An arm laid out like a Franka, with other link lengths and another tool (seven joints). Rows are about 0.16 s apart.
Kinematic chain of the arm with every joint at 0, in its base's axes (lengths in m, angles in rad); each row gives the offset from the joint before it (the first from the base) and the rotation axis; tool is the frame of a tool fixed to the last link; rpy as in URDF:
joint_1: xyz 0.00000 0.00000 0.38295 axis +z
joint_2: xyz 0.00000 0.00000 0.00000 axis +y
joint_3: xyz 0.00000 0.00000 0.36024 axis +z
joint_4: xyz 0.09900 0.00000 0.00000 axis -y
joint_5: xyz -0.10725 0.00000 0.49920 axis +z
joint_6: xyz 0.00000 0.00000 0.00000 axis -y
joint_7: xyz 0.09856 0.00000 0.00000 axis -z
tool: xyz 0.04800 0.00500 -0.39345 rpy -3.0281 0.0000 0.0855
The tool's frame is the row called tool.
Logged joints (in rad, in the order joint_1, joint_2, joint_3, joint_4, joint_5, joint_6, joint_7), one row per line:
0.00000, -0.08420, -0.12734, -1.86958, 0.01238, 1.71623, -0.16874
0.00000, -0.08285, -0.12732, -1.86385, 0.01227, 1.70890, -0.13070
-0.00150, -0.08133, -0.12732, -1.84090, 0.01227, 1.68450, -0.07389
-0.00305, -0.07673, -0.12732, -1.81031, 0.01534, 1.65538, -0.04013
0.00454, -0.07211, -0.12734, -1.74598, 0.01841, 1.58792, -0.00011
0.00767, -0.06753, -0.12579, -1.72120, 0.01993, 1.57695, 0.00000
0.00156, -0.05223, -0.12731, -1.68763, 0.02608, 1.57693, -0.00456
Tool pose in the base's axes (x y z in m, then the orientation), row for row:
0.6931, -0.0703, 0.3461, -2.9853, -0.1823, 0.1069
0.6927, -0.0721, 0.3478, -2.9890, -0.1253, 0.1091
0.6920, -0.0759, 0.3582, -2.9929, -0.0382, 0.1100
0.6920, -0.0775, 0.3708, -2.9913, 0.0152, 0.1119
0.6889, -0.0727, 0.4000, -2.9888, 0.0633, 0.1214
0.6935, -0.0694, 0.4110, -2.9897, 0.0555, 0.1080
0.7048, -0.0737, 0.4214, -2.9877, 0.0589, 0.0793
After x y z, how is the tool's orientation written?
As a rotation vector, in radians.
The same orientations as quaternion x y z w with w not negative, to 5 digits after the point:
-0.99474, -0.06074, 0.03562, 0.07434
-0.99573, -0.04174, 0.03634, 0.07392
-0.99657, -0.01272, 0.03663, 0.07315
-0.99655, 0.00506, 0.03728, 0.07401
-0.99616, 0.02110, 0.04046, 0.07476
-0.99639, 0.01850, 0.03599, 0.07464
-0.99656, 0.01965, 0.02645, 0.07606

